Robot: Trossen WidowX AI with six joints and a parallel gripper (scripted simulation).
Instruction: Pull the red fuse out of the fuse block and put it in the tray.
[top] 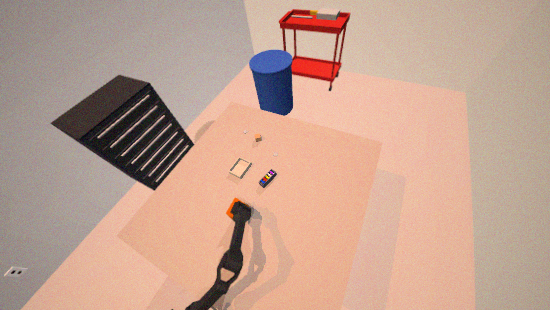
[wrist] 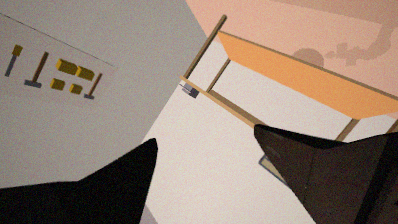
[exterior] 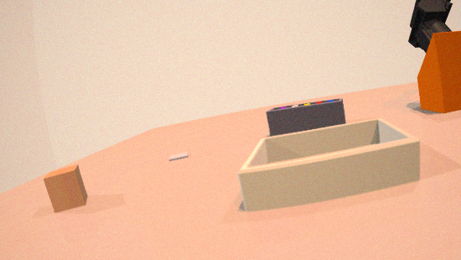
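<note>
Now: gripper tip 890 mm short of the red fuse, 160 mm to the left of it and 130 mm above it. From my gripper tip the other things lie so: blue fuse (870 mm ahead, 150 mm to the right, 130 mm below); cream tray (930 mm ahead, 50 mm to the left, 150 mm below); yellow fuse (910 mm ahead, 170 mm to the right, 130 mm below).
</note>
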